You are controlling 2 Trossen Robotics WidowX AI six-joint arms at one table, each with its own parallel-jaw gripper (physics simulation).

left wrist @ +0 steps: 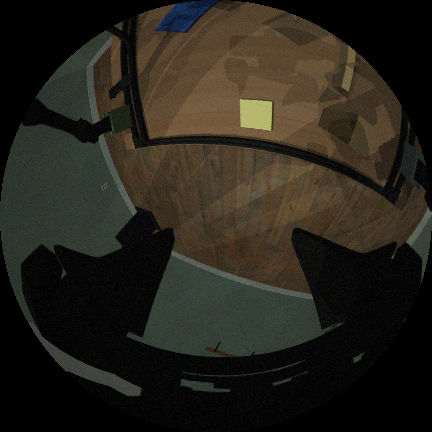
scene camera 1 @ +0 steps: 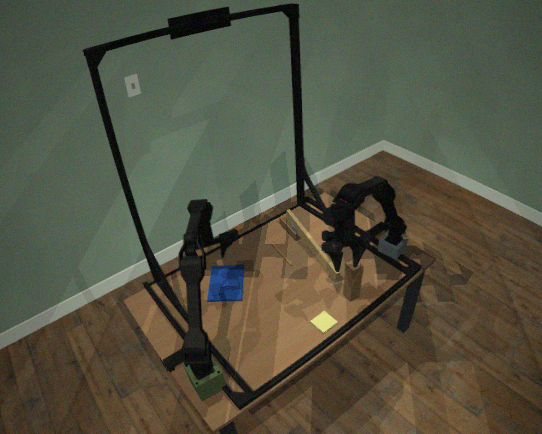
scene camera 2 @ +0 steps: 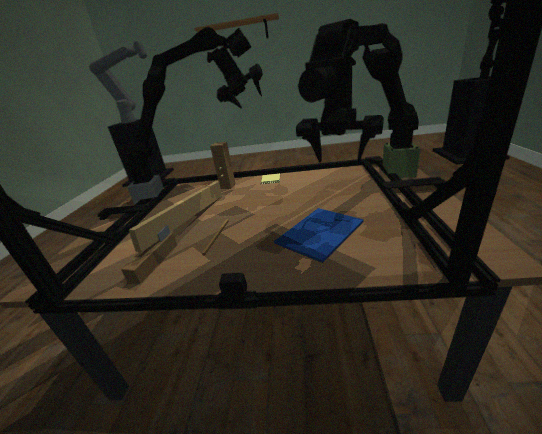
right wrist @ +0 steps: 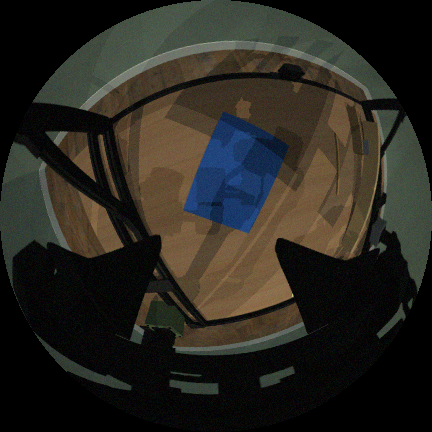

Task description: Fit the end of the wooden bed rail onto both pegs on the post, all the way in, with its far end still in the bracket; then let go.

Scene:
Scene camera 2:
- my left gripper: 251,101
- my right gripper: 338,162
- wooden bed rail: 143,235
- blue mat: 317,236, on the table
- upright wooden post: 220,152

